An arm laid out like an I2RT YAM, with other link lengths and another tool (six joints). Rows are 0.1 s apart.
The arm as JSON. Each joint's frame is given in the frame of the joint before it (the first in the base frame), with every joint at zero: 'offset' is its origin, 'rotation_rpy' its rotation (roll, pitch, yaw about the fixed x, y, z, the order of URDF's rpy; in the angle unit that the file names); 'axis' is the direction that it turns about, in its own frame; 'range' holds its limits. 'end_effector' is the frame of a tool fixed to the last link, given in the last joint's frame.
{
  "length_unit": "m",
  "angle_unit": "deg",
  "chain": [
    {
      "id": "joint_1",
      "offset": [
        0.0,
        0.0,
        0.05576
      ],
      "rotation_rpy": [
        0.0,
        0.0,
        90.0
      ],
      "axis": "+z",
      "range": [
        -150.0,
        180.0
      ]
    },
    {
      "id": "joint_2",
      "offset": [
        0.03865,
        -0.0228,
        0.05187
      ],
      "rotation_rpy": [
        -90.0,
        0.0,
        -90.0
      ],
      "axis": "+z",
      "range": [
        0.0,
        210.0
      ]
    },
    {
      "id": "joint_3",
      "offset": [
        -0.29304,
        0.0,
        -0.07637
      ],
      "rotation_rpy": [
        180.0,
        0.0,
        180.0
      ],
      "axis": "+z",
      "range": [
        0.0,
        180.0
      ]
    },
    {
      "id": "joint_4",
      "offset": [
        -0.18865,
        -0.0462,
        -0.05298
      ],
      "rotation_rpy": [
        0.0,
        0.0,
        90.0
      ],
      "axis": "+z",
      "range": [
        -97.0,
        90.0
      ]
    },
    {
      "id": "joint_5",
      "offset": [
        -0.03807,
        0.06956,
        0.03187
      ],
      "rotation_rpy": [
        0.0,
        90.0,
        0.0
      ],
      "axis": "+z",
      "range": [
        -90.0,
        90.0
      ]
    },
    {
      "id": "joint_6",
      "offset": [
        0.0,
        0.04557,
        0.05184
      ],
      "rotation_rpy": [
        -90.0,
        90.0,
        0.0
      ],
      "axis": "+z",
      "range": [
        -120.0,
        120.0
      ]
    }
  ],
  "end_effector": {
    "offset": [
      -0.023,
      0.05,
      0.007
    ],
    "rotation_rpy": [
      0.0,
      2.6,
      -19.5
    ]
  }
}
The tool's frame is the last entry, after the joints.
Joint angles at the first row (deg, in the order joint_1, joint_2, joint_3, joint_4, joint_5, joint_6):
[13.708, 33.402, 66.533, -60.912, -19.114, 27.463]
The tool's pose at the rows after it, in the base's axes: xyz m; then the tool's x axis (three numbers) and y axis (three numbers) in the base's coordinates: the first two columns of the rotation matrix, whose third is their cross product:
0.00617 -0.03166 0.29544 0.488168 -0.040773 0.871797 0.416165 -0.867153 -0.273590
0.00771 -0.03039 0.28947 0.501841 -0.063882 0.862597 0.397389 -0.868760 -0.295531
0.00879 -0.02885 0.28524 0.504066 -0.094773 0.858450 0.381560 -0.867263 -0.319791
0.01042 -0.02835 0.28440 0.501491 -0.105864 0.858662 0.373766 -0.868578 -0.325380
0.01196 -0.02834 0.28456 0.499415 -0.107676 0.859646 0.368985 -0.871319 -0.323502
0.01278 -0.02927 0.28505 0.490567 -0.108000 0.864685 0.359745 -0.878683 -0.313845
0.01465 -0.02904 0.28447 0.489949 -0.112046 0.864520 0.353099 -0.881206 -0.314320
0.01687 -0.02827 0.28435 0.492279 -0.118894 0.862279 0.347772 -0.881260 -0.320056
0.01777 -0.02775 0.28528 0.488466 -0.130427 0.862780 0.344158 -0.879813 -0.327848
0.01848 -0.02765 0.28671 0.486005 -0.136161 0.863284 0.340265 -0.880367 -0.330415
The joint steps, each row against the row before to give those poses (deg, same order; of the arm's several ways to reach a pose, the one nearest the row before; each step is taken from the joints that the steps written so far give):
[0.098, -0.558, -1.108, 0.434, 1.312, 0.637]
[0.041, -0.300, -1.887, 1.376, 0.289, 1.586]
[0.033, -0.508, -1.497, 1.682, 0.178, 1.885]
[0.096, 0.011, -0.516, 0.926, 0.405, 0.662]
[0.098, 0.203, -0.156, 0.464, 0.447, 0.116]
[0.078, -0.019, -0.060, 0.386, 1.010, -0.094]
[0.069, 0.201, -0.398, 0.660, 0.432, 0.256]
[0.106, 0.381, -0.263, 0.656, 0.193, 0.487]
[0.425, 0.063, 0.084, 0.535, 0.432, 0.816]
[0.345, 0.192, 0.304, 0.167, 0.503, 0.452]

